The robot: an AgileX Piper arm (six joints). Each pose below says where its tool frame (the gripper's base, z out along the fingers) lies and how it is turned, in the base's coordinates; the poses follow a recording.
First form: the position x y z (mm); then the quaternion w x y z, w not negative.
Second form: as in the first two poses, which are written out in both.
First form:
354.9 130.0 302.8 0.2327 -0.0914 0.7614 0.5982
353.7 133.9 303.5 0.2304 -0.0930 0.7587 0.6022
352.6 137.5 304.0 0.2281 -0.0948 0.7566 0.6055
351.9 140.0 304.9 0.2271 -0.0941 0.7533 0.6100
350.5 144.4 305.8 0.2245 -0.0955 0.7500 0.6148
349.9 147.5 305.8 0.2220 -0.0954 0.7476 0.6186
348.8 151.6 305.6 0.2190 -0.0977 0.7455 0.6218
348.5 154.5 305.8 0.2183 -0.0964 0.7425 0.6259
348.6 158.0 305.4 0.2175 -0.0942 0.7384 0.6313
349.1 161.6 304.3 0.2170 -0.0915 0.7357 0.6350
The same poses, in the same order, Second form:
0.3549 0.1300 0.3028 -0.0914 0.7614 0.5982 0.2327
0.3537 0.1339 0.3035 -0.0930 0.7587 0.6022 0.2304
0.3526 0.1375 0.3040 -0.0948 0.7566 0.6055 0.2281
0.3519 0.1400 0.3049 -0.0941 0.7533 0.6100 0.2271
0.3505 0.1444 0.3058 -0.0955 0.7500 0.6148 0.2245
0.3499 0.1475 0.3058 -0.0954 0.7476 0.6186 0.2220
0.3488 0.1516 0.3056 -0.0977 0.7455 0.6218 0.2190
0.3485 0.1545 0.3058 -0.0964 0.7425 0.6259 0.2183
0.3486 0.1580 0.3054 -0.0942 0.7384 0.6313 0.2175
0.3491 0.1616 0.3043 -0.0915 0.7357 0.6350 0.2170

